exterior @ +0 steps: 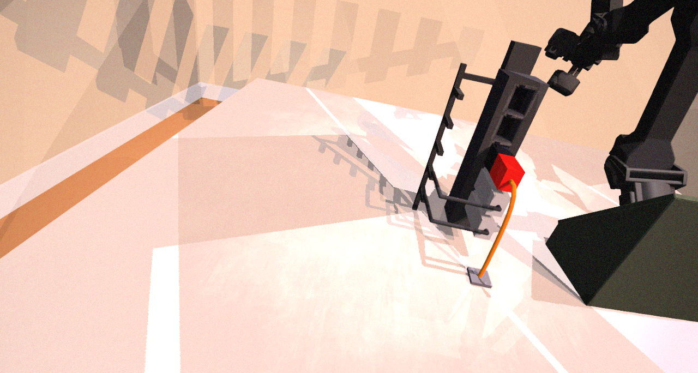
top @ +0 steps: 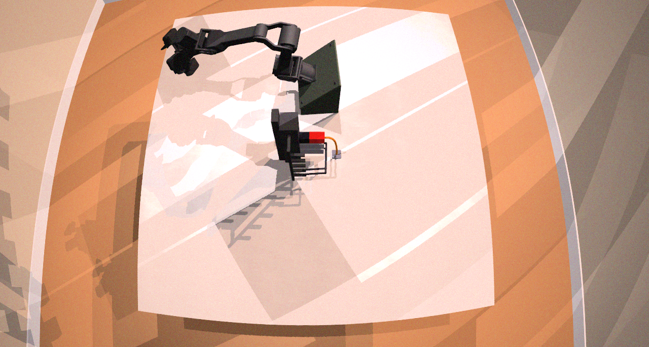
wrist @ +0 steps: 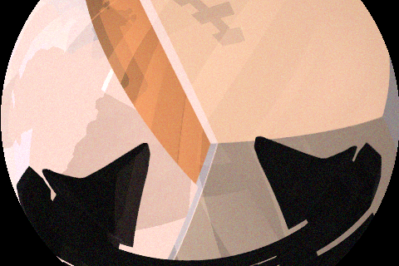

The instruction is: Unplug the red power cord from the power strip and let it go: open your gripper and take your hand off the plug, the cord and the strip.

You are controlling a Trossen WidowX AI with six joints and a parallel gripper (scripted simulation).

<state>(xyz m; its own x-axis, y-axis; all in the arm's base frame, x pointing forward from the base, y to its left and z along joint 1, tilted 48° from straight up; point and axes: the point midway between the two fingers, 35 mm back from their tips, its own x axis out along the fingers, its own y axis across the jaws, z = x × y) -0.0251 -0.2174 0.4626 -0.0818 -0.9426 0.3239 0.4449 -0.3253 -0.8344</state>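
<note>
Now: gripper tip 530 mm to the right of the red plug, 280 mm short of it and 80 mm above it.
</note>
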